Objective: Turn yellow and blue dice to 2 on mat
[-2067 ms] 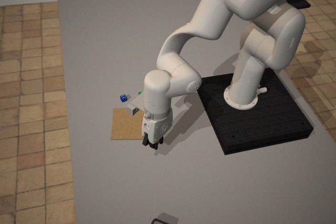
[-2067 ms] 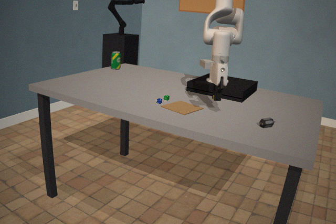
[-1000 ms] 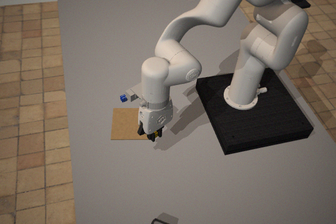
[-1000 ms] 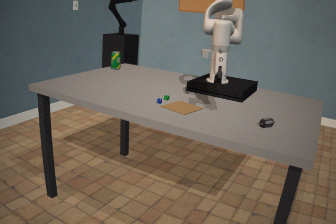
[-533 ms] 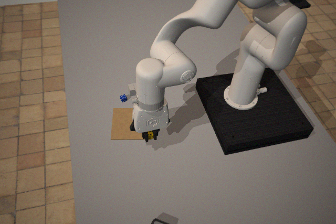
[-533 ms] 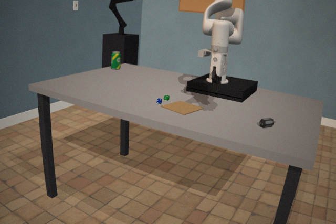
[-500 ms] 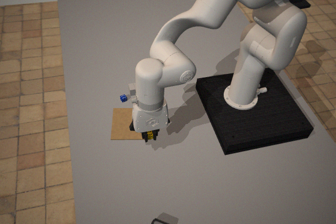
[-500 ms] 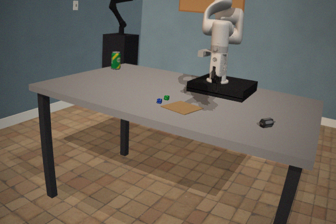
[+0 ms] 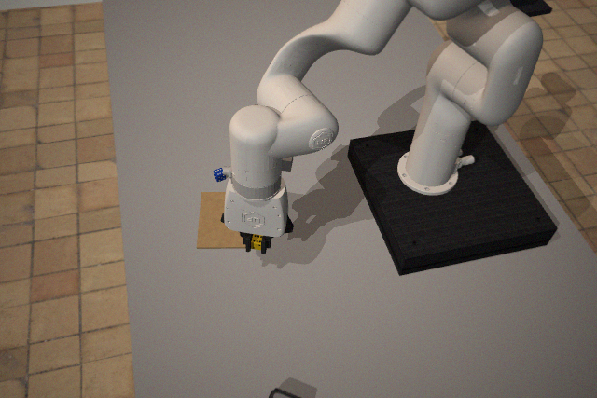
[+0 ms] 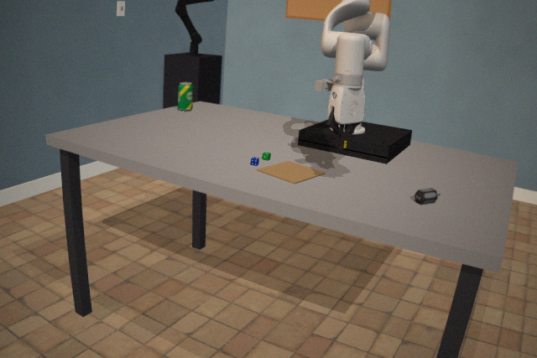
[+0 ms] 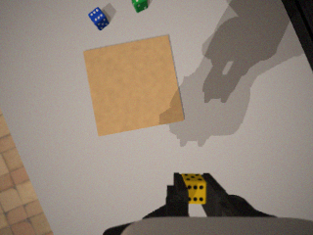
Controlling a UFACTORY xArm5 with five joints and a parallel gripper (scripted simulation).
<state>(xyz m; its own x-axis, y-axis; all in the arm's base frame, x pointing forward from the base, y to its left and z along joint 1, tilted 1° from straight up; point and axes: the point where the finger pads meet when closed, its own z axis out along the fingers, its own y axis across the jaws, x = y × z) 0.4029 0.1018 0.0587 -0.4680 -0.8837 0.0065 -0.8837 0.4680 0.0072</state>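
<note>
My gripper is now 1 cm short of the mat, 14 cm to the left of it and 12 cm above it. From my hand the other things lie so: blue die 1 cm ahead, 26 cm to the right, 11 cm below; green die 6 cm behind, 25 cm to the right, 11 cm below; yellow die 1 cm below.
</note>
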